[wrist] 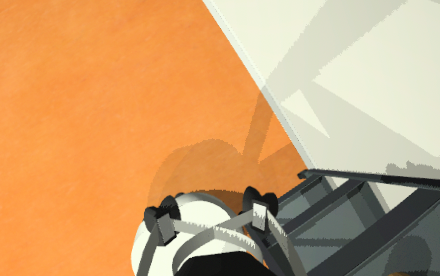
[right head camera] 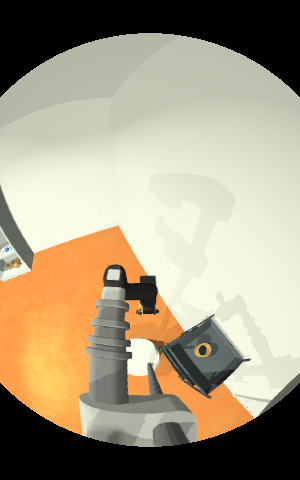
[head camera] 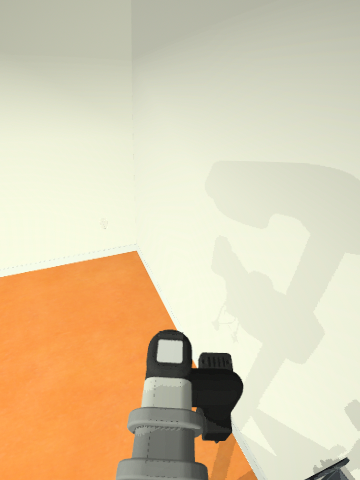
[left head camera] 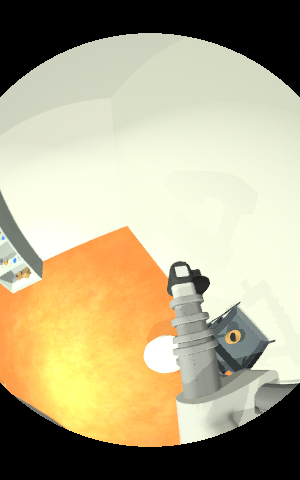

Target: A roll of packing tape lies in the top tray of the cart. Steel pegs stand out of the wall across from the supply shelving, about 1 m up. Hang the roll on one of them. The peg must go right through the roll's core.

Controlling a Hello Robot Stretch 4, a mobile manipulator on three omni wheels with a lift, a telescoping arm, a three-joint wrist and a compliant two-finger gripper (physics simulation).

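Pixels of known places: gripper, fingertip midpoint: [wrist: 211, 206] [head camera: 200, 436]; robot's base, link origin: [right head camera: 138, 355] [left head camera: 164, 353].
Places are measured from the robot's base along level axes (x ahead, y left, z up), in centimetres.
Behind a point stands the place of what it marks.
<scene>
The tan tape roll [left head camera: 228, 338] {x 3.0, y -37.9, z 68.2 cm} [right head camera: 196, 350] {x 3.6, y -37.6, z 68.3 cm} lies flat in the top tray of the dark grey cart [left head camera: 252, 322] [right head camera: 185, 369] {x -7.5, y -29.4, z 69.1 cm} [wrist: 375, 232] {x 17.2, y -37.2, z 65.9 cm}. In the wrist view a sliver of the roll [wrist: 400, 274] {x 7.7, y -43.0, z 64.3 cm} shows at the bottom right edge. My gripper [right head camera: 148, 311] {x 28.6, y -8.7, z 83.8 cm} [wrist: 211, 206] {x 28.6, y -8.7, z 83.8 cm} is open and empty, its fingertips apart, pointing down to the left of the cart. In the left head view the fingers are hidden behind the arm. The steel pegs do not show in any view.
A pale wall [head camera: 280, 125] {x 80.2, y -26.8, z 147.9 cm} stands close behind the cart and carries shadows. It meets another wall [head camera: 65, 150] {x 203.1, y 97.3, z 110.6 cm} at a corner. The supply shelving [left head camera: 34, 262] {x 116.0, y 208.9, z 22.7 cm} [right head camera: 25, 252] {x 118.2, y 210.1, z 23.1 cm} shows at the far left. My white round base [left head camera: 161, 354] {x 0.1, y 3.7, z 18.7 cm} [right head camera: 142, 357] {x -0.7, y -4.7, z 18.7 cm} is beside the cart.
</scene>
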